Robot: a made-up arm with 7 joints.
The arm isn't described. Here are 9 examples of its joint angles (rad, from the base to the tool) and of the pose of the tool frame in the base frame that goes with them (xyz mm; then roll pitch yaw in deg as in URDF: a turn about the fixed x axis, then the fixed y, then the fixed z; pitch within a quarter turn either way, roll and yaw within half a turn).
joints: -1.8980 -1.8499 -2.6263 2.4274 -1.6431 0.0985 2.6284
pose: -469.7 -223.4 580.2 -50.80 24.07 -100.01
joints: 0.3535 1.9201 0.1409 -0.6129 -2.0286 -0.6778 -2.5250
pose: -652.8 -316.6 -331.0 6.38 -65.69 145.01
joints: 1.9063 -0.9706 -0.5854 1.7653 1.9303 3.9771 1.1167
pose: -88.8 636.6 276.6 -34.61 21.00 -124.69
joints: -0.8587 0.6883 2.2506 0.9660 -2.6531 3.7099 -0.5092
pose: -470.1 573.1 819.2 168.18 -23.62 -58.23
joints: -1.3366 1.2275 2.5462 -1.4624 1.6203 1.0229 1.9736
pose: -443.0 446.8 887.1 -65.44 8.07 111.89
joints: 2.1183 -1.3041 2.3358 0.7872 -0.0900 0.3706 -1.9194
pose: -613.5 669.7 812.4 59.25 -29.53 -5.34
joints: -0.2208 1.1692 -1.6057 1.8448 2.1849 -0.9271 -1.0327
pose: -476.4 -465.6 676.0 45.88 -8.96 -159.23
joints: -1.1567 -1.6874 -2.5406 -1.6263 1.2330 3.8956 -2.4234
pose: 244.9 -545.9 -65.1 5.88 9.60 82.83
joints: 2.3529 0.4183 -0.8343 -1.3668 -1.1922 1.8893 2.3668
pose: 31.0 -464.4 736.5 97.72 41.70 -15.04
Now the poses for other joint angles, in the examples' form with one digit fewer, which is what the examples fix.
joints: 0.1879 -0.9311 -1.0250 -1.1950 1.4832 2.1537 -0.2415
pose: 476 262 908 29.9 -5.2 -121.6
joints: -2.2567 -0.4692 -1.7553 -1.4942 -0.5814 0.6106 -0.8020
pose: 83 -510 718 -31.9 18.5 -104.1
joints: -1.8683 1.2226 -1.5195 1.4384 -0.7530 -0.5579 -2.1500
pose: -369 793 558 -174.6 -36.6 -72.6
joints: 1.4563 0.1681 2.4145 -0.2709 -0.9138 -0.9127 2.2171
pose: 131 -62 1345 -140.0 28.8 53.0
